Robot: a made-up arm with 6 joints.
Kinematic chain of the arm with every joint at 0, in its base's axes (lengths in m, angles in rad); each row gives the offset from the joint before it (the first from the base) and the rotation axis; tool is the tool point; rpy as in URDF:
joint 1: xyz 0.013 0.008 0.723 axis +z
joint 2: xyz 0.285 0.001 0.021 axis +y
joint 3: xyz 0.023 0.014 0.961 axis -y
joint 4: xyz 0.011 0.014 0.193 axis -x
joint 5: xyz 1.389 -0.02 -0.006 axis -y
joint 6: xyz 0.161 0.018 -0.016 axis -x
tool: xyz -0.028 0 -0.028 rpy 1.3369 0.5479 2.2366
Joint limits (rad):
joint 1: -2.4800..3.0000
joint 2: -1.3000..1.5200
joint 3: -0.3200..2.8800
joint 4: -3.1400..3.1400
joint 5: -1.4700..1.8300
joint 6: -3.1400..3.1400
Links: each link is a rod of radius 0.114 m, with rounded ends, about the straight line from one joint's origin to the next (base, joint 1, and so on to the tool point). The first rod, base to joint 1, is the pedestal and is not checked.
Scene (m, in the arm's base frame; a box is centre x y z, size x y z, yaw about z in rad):
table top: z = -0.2
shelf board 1: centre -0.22 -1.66 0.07 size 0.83 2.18 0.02 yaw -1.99
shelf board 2: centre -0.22 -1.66 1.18 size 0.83 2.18 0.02 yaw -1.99
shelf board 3: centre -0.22 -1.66 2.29 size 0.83 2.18 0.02 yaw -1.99
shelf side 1: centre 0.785 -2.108 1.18 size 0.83 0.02 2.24 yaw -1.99
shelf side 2: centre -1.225 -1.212 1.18 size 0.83 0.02 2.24 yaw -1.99
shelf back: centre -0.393 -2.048 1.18 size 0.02 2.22 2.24 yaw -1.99
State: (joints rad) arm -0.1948 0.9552 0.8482 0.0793 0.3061 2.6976
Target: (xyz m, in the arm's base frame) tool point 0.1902 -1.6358 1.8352
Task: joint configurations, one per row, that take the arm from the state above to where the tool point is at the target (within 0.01 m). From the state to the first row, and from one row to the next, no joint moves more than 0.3 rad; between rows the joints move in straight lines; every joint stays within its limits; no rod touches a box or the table.
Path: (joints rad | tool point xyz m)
1: -0.3326 0.7095 0.6913 0.0419 0.1228 2.5973 | 2.3455 -0.7837 1.6421
2: -0.4704 0.4637 0.5344 0.0046 -0.0606 2.4970 | 2.0246 -1.0035 1.8865
3: -0.6082 0.2180 0.3775 -0.0328 -0.2439 2.3967 | 1.6603 -1.1278 2.0770
4: -0.7460 -0.0277 0.2206 -0.0701 -0.4273 2.2963 | 1.2862 -1.1547 2.2080
5: -0.8838 -0.2735 0.0637 -0.1075 -0.6106 2.1960 | 0.9338 -1.0937 2.2776
6: -1.0802 -0.2490 -0.0430 -0.0599 -0.3190 2.3549 | 0.7451 -1.3417 2.1380
7: -1.2765 -0.2245 -0.1496 -0.0124 -0.0274 2.5138 | 0.4896 -1.5279 1.9900
8: -1.4729 -0.2000 -0.2562 0.0352 0.2641 2.6727 | 0.1902 -1.6358 1.8352

